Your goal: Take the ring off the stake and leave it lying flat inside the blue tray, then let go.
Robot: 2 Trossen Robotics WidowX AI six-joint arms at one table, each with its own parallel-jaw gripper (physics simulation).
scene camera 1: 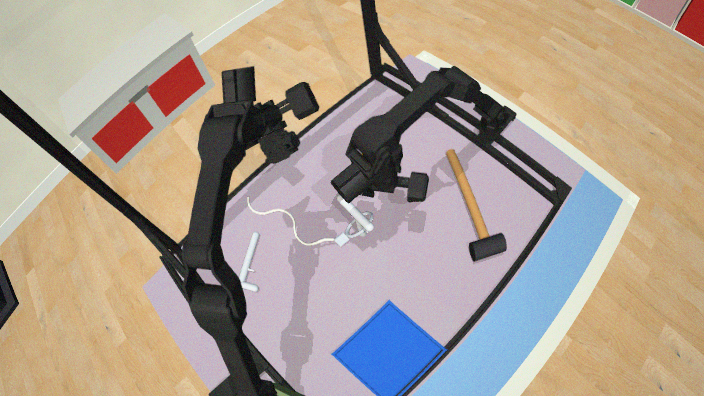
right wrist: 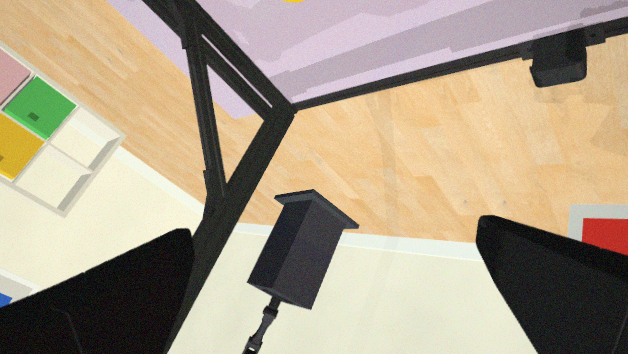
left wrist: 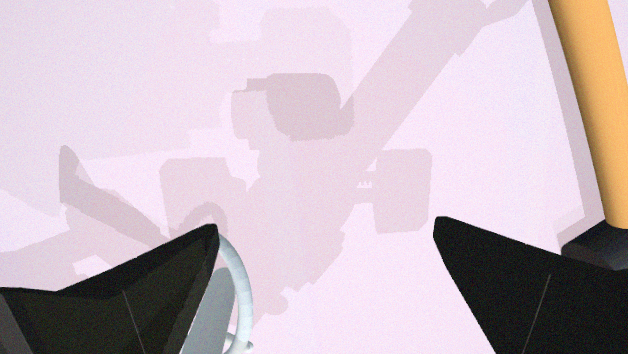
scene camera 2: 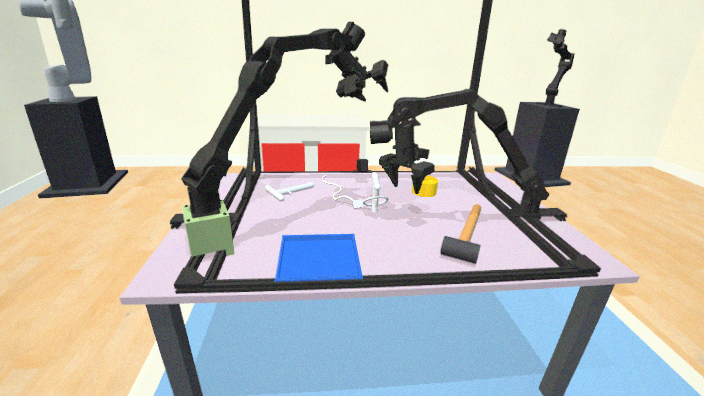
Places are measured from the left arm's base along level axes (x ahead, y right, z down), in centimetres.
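Where they show: left gripper, between the fingertips: (scene camera 1: 391, 198) (left wrist: 327, 230) (scene camera 2: 406, 190); right gripper, between the fingertips: (scene camera 1: 292, 111) (right wrist: 336, 236) (scene camera 2: 376, 96); left arm's base, origin of its link: (scene camera 1: 489, 127) (scene camera 2: 528, 211); right arm's base, origin of its link: (scene camera 2: 205, 210).
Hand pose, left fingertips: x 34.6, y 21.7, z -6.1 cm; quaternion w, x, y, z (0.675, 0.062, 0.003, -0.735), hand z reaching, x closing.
Note:
Each offset is from my left fingertips to the centre of the thing. "*": to the spot under its first point.
The pale ring @[dx +8.0, dy +7.4, dz +5.3 cm] (scene camera 1: 371, 216) (scene camera 2: 386, 201) (left wrist: 243, 290) is around the white upright stake @[dx +6.9, dy +6.8, dz +5.4 cm] (scene camera 1: 356, 214) (scene camera 2: 375, 192) (left wrist: 212, 310), low down near the table. The flat blue tray @[dx +36.0, dy -10.8, dz +6.9 cm] (scene camera 1: 390, 345) (scene camera 2: 320, 257) lies empty at the front. My left gripper (scene camera 2: 407, 189) (left wrist: 327, 230) is open and points down, above and right of the stake in scene camera 2. In its wrist view, the left finger partly covers the ring and stake. My right gripper (scene camera 2: 375, 95) (right wrist: 336, 236) is open and empty, high above the table's back, away from the ring.
A hammer @[dx -8.0, dy -19.6, dz +6.0 cm] (scene camera 1: 467, 195) (scene camera 2: 460, 249) (left wrist: 590, 110) lies at the right. A yellow cylinder @[dx -17.9, dy +9.8, dz +5.5 cm] (scene camera 2: 427, 186) stands behind the left gripper. A white T-shaped piece @[dx +24.4, dy +33.2, dz +7.0 cm] (scene camera 1: 250, 255) (scene camera 2: 297, 189) lies at the left. A pale cable @[* dx +11.4, dy +23.1, dz +7.4 cm] (scene camera 1: 295, 227) ends in a small block @[* dx +11.5, dy +9.8, dz +6.1 cm] (scene camera 1: 341, 239) beside the ring.

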